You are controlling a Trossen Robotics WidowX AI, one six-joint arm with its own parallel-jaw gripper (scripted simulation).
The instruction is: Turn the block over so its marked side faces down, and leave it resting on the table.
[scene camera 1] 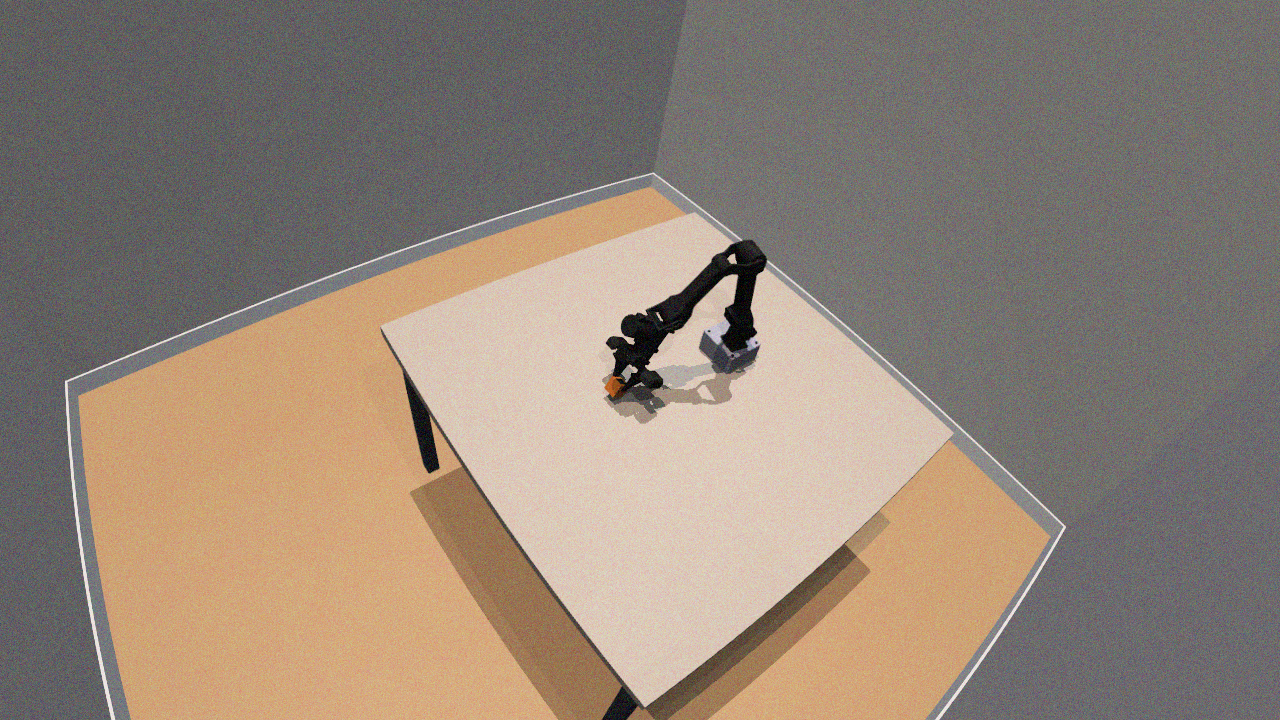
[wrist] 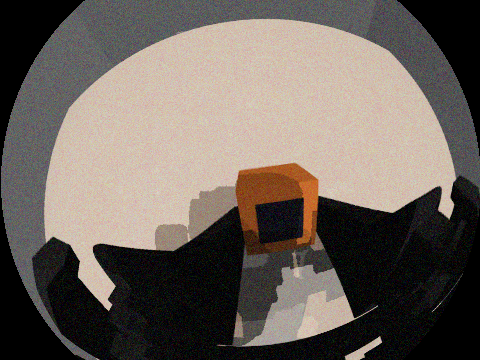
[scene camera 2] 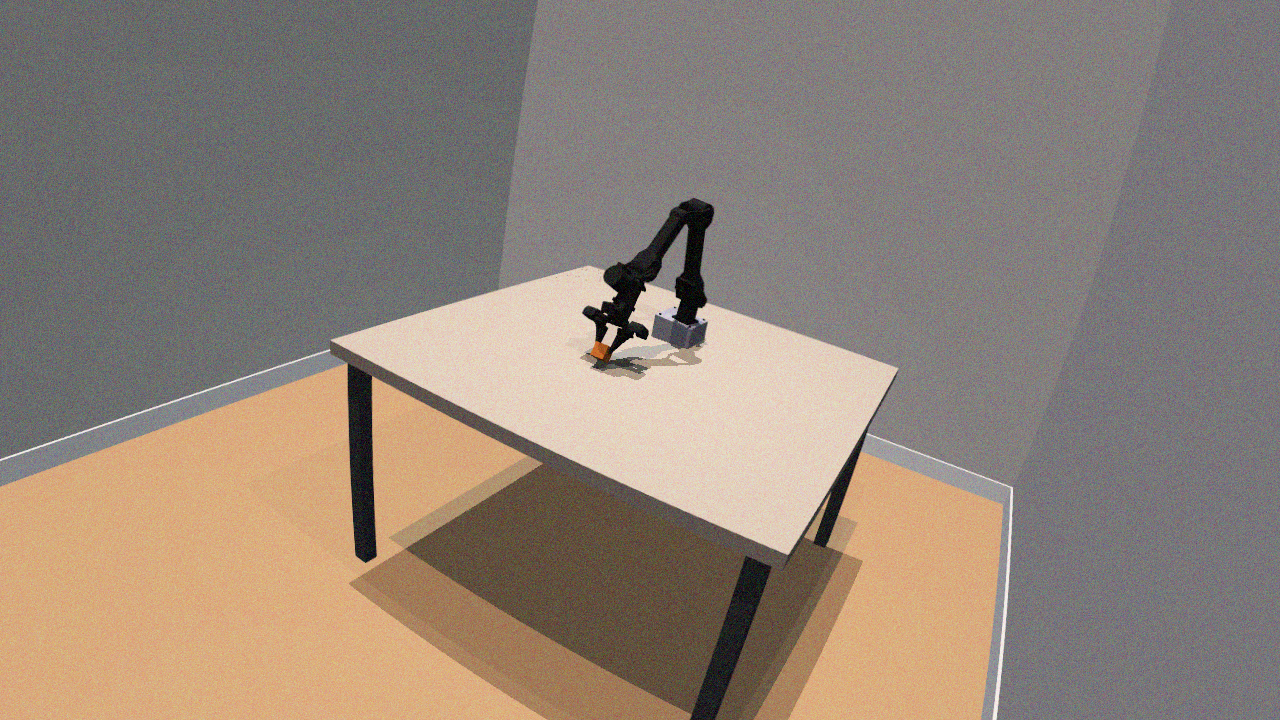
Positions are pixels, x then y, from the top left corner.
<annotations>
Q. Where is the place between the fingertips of my gripper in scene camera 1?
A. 617,386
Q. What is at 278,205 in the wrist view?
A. A block.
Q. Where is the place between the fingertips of my gripper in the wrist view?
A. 276,208
</annotations>
